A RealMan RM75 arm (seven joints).
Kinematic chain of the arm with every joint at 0, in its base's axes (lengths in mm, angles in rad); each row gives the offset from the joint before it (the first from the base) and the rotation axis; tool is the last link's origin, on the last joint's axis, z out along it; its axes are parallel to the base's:
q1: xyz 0 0 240.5 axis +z
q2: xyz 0 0 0 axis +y
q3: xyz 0 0 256 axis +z
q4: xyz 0 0 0 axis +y
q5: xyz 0 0 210 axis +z
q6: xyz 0 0 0 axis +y
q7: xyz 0 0 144 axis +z
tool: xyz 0 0 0
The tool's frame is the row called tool.
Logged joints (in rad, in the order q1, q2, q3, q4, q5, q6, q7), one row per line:
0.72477, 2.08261, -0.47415, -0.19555, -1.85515, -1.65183, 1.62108
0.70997, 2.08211, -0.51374, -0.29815, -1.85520, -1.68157, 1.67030
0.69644, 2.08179, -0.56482, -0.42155, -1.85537, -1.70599, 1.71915
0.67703, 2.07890, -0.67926, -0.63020, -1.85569, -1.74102, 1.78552
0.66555, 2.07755, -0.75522, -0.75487, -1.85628, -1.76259, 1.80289
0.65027, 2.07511, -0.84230, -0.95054, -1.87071, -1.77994, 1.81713
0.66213, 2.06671, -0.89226, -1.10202, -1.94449, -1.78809, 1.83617
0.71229, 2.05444, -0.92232, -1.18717, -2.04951, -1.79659, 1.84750
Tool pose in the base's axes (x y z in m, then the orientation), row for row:
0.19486, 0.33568, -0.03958, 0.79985, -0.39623, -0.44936, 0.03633
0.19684, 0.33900, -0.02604, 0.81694, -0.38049, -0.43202, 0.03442
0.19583, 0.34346, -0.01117, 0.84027, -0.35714, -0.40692, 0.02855
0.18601, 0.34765, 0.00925, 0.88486, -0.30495, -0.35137, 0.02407
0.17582, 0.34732, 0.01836, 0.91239, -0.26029, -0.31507, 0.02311
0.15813, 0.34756, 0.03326, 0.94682, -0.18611, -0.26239, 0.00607
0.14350, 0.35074, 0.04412, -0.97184, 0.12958, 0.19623, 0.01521
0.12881, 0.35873, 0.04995, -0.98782, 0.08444, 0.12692, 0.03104
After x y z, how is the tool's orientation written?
As a quaternion, x y z w.
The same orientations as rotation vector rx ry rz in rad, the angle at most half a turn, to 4 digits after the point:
2.4563, -1.2168, -1.3800
2.5117, -1.1698, -1.3283
2.5929, -1.1020, -1.2556
2.7380, -0.9436, -1.0873
2.8249, -0.8059, -0.9755
2.9631, -0.5824, -0.8212
-3.0239, 0.4032, 0.6106
-3.0435, 0.2602, 0.3910

